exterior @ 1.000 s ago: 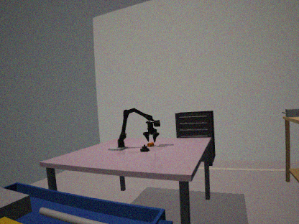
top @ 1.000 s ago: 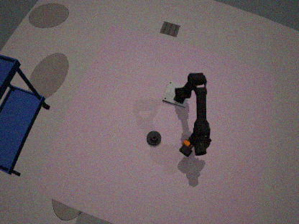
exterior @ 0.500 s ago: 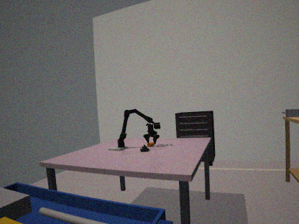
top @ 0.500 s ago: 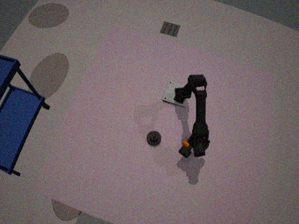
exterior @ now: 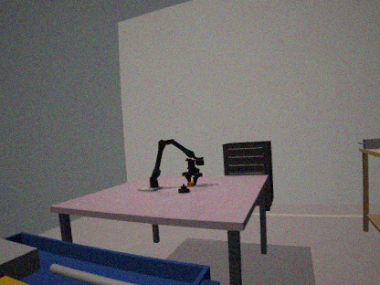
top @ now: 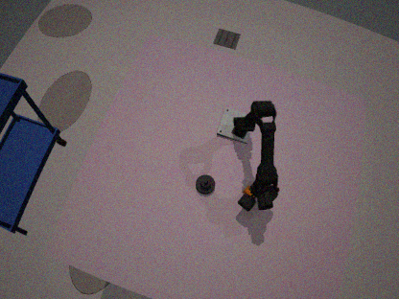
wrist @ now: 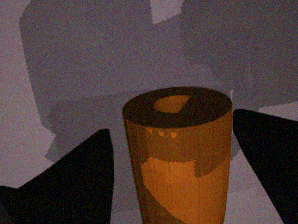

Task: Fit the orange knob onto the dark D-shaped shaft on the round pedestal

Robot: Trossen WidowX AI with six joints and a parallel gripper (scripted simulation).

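The orange knob lies 1 cm to the right of my gripper tip and 1 cm above it. Also, from my gripper tip: dark round pedestal (6 cm ahead, 21 cm to the right, 2 cm above).
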